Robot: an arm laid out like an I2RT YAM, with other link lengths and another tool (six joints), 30 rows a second.
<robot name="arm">
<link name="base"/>
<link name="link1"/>
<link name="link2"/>
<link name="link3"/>
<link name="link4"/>
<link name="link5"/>
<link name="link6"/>
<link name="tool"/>
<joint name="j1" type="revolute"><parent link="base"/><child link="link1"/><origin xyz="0.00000 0.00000 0.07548" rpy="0.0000 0.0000 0.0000"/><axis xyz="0 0 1"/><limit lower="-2.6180" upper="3.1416"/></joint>
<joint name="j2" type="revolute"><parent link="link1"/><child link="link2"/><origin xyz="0.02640 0.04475 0.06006" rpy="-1.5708 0.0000 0.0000"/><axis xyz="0 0 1"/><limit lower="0.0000" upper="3.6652"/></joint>
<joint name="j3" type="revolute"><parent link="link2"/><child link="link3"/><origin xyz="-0.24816 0.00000 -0.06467" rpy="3.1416 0.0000 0.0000"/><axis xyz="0 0 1"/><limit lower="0.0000" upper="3.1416"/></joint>
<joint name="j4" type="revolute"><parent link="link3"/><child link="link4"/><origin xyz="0.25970 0.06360 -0.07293" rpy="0.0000 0.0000 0.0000"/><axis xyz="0 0 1"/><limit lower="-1.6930" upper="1.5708"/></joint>
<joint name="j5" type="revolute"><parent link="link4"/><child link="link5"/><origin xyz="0.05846 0.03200 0.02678" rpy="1.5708 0.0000 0.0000"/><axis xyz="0 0 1"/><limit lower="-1.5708" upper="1.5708"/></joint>
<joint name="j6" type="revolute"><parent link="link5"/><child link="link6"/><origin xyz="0.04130 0.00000 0.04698" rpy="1.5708 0.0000 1.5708"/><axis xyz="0 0 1"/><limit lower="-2.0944" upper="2.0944"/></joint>
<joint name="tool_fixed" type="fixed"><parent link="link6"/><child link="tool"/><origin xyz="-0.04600 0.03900 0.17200" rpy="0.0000 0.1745 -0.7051"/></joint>
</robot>
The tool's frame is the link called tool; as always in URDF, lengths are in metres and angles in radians.
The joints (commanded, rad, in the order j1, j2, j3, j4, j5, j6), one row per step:
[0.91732, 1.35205, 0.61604, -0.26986, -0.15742, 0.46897]
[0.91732, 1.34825, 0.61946, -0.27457, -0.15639, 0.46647]
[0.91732, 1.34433, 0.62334, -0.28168, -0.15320, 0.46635]
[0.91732, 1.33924, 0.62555, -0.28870, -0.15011, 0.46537]
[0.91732, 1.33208, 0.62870, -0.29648, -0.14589, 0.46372]
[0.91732, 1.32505, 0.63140, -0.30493, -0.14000, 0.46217]
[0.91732, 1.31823, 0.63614, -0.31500, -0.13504, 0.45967]
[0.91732, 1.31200, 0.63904, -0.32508, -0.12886, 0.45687]
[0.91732, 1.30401, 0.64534, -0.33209, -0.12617, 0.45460]
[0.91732, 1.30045, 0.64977, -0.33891, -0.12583, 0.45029]
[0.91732, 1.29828, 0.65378, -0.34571, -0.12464, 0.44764]
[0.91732, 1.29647, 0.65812, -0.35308, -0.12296, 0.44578]
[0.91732, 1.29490, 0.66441, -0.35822, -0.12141, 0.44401]
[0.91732, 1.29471, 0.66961, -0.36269, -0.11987, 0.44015]
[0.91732, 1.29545, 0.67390, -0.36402, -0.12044, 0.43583]
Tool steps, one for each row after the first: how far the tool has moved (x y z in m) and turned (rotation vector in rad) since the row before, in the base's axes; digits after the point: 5 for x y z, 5 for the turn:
[0.00050, 0.00026, 0.00162, 0.00097, -0.00351, 0.00153]
[0.00072, -0.00013, 0.00146, -0.00111, -0.00262, -0.00162]
[0.00041, -0.00052, 0.00121, -0.00156, -0.00274, -0.00085]
[0.00084, -0.00035, 0.00197, -0.00049, -0.00521, -0.00090]
[0.00095, -0.00077, 0.00157, -0.00232, -0.00550, -0.00190]
[0.00093, -0.00050, 0.00210, -0.00189, -0.00549, -0.00061]
[0.00071, -0.00121, 0.00117, -0.00453, -0.00496, -0.00102]
[0.00131, 0.00076, 0.00356, 0.00389, -0.00737, 0.00042]
[0.00016, -0.00001, 0.00169, -0.00024, -0.00313, 0.00339]
[0.00017, -0.00024, 0.00113, -0.00171, -0.00176, 0.00154]
[0.00024, -0.00030, 0.00107, -0.00226, -0.00132, 0.00062]
[0.00092, 0.00063, 0.00199, 0.00096, -0.00358, 0.00062]
[0.00066, 0.00025, 0.00119, -0.00096, -0.00354, 0.00235]
[0.00046, 0.00069, 0.00109, 0.00102, -0.00316, 0.00389]

